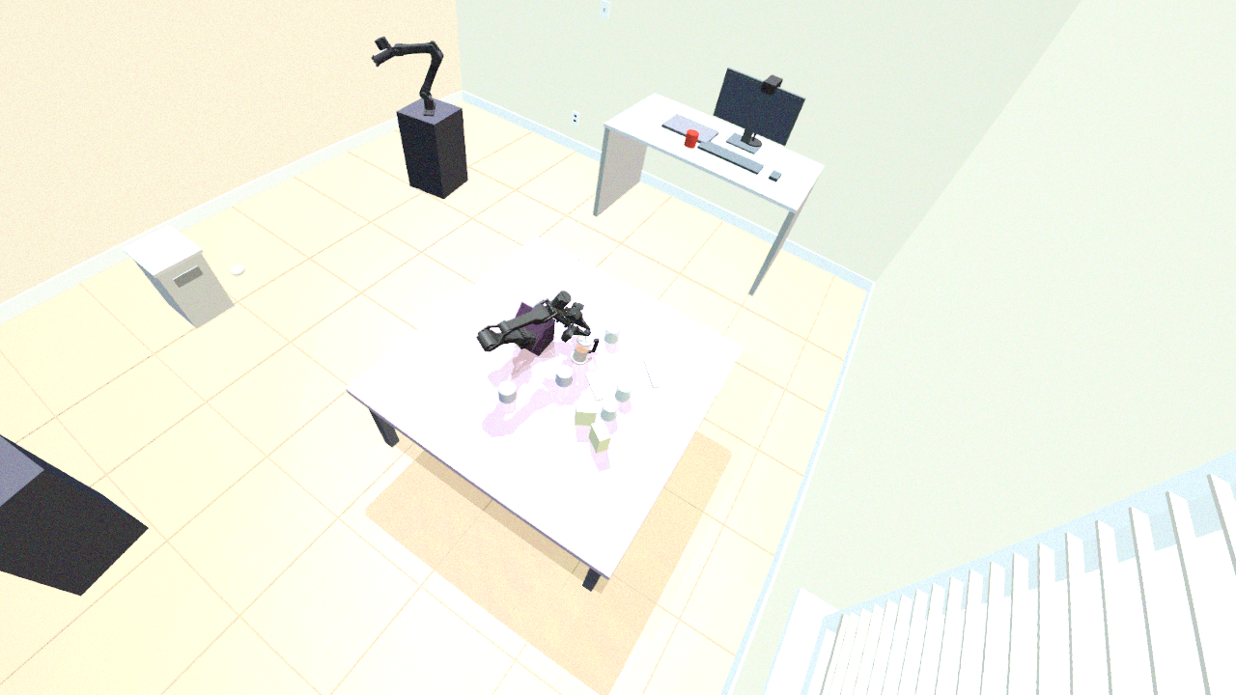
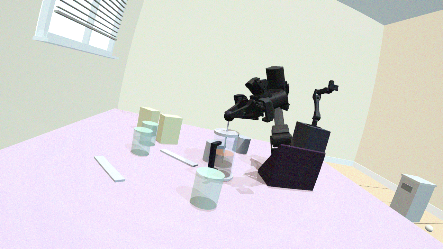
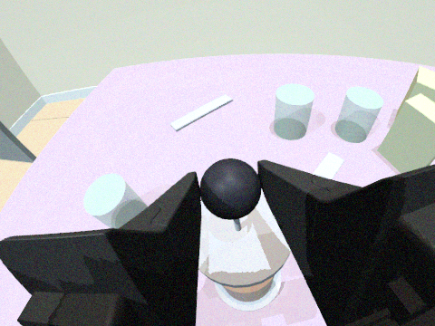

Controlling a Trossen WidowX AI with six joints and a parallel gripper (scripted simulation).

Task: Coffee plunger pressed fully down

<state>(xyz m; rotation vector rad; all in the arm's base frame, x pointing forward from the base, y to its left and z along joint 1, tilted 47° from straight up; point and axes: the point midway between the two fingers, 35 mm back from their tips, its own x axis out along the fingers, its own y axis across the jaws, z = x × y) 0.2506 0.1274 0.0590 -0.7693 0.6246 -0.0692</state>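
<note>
The coffee press lies 10 mm behind my gripper tip, 10 mm to the left of it and 100 mm below it.
</note>
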